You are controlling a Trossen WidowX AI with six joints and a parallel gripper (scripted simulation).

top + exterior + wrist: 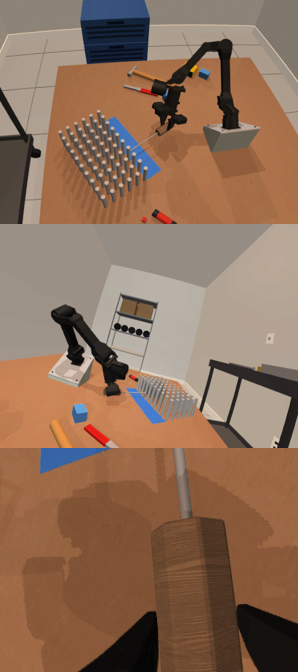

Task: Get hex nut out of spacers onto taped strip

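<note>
Now: the blue taped strip 18 cm ahead of my gripper tip, 4 cm to the left of it and 4 cm below it. The rest, counted from my gripper tip: small red cube 39 cm to the left, 19 cm ahead, 3 cm below; hex nut 32 cm ahead, 15 cm to the left, 3 cm below; rod 9 cm ahead, 4 cm to the left.
</note>
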